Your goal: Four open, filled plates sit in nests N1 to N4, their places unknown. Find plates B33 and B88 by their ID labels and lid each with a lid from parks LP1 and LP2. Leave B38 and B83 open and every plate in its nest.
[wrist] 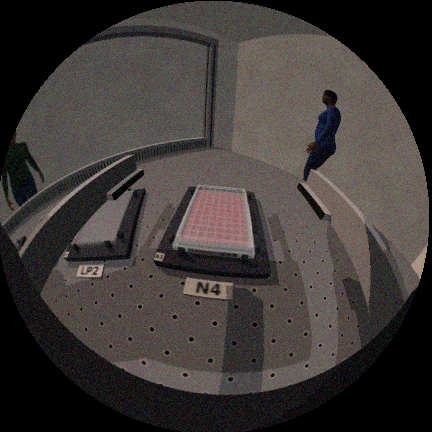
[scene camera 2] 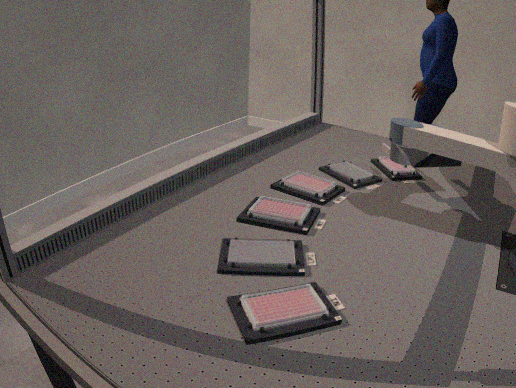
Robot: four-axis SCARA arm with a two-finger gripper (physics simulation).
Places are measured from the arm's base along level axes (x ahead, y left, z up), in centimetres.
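Pixels of known places: gripper, between the fingertips: point(wrist: 220, 164).
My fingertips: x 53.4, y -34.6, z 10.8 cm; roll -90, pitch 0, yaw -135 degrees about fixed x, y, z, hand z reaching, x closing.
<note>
For each thing: its top centre in the pictures, then the offset to it from my fingertips. "pt": a spot on its surface instead.
- nest N4, centre of its top: point(wrist: 218, 209) point(scene camera 2: 396, 164) dx +2.7, dy -2.7, dz -7.4 cm
- open pink-filled plate, centre of its top: point(wrist: 218, 207) point(scene camera 2: 397, 162) dx +2.7, dy -2.7, dz -6.9 cm
- clear grey lid, centre of its top: point(wrist: 103, 212) point(scene camera 2: 351, 170) dx +13.7, dy +12.0, dz -7.8 cm
- slotted rail, a spot on its surface: point(scene camera 2: 170, 183) pt dx +46.9, dy +52.0, dz -6.8 cm
- dark plate, a spot on its surface: point(scene camera 2: 507, 262) pt dx -40.8, dy +36.6, dz -9.5 cm
My gripper point(wrist: 220, 164) is open and empty, its fingers apart on either side of the view, above nest N4 point(wrist: 212, 268). An open pink-filled plate point(scene camera 2: 395, 166) point(wrist: 217, 215) sits in N4; its ID label is too small and blurred to read. A clear grey lid point(scene camera 2: 350, 170) point(wrist: 102, 220) lies on park LP2, partly hidden by a finger in the wrist view. Another lid point(scene camera 2: 262, 251) lies on the park between the nearest two filled plates. Three more open pink plates point(scene camera 2: 307, 183) point(scene camera 2: 280, 210) point(scene camera 2: 285, 305) sit in their nests, IDs unreadable.
The white arm point(scene camera 2: 450, 136) reaches in from the right over the far end of the row. A slotted rail point(scene camera 2: 170, 183) runs along the table's left edge. A dark plate point(scene camera 2: 507, 262) lies at the right edge. A person in blue point(scene camera 2: 439, 55) point(wrist: 327, 127) stands beyond the table.
</note>
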